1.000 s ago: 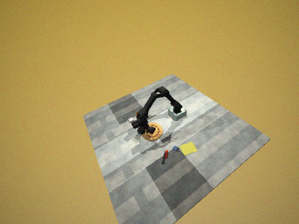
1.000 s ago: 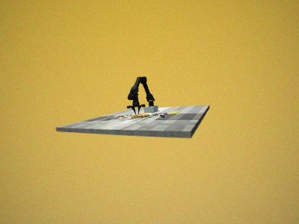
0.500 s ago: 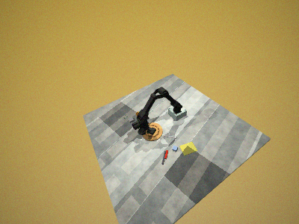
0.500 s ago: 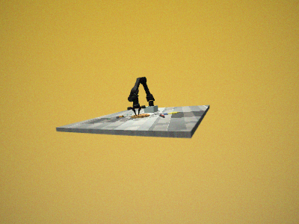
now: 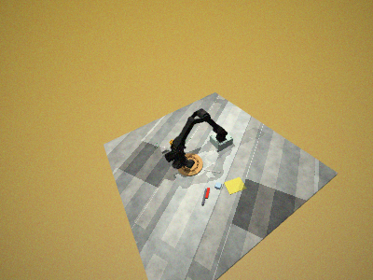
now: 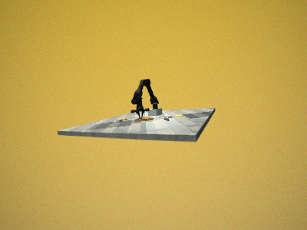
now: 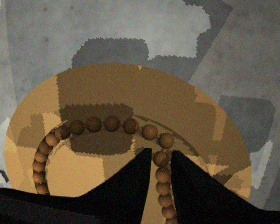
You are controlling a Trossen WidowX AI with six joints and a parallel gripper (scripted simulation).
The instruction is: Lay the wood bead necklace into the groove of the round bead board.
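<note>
My gripper tip is 5 cm past the round bead board and 1 cm above it. Also, from my gripper tip: thin grey stick (18 cm behind, 12 cm to the left, 1 cm below); red-handled tool (27 cm to the left, 6 cm behind, 1 cm below); grey piece (23 cm to the right, 9 cm ahead).
</note>
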